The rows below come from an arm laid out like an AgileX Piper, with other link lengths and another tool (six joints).
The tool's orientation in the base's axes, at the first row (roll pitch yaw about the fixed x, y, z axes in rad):
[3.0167 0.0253 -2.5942]
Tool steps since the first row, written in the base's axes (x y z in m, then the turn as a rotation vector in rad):
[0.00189 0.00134 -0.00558 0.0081 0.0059 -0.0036]
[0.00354 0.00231 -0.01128 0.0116 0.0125 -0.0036]
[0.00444 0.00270 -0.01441 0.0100 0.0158 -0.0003]
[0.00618 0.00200 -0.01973 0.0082 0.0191 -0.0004]
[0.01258 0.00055 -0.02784 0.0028 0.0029 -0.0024]
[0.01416 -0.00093 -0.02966 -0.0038 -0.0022 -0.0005]
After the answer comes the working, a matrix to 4 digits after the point.
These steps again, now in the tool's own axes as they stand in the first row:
[-0.00217 -0.00054 0.00561 -0.0099 0.0003 0.0039]
[-0.00394 -0.00129 0.01131 -0.0163 0.0041 0.0046]
[-0.00483 -0.00182 0.01442 -0.0167 0.0081 0.0018]
[-0.00582 -0.00397 0.01954 -0.0169 0.0118 0.0023]
[-0.01032 -0.00953 0.02713 -0.0038 0.0007 0.0026]
[-0.01085 -0.01183 0.02869 0.0044 0.0001 0.0004]

The tool's axes in the first row as the columns of a matrix, in the base's axes (rounded; the answer above uses it unrounded):
[-0.8536 -0.5191 -0.0434]
[-0.5203 0.8456 0.1194]
[-0.0253 0.1245 -0.9919]

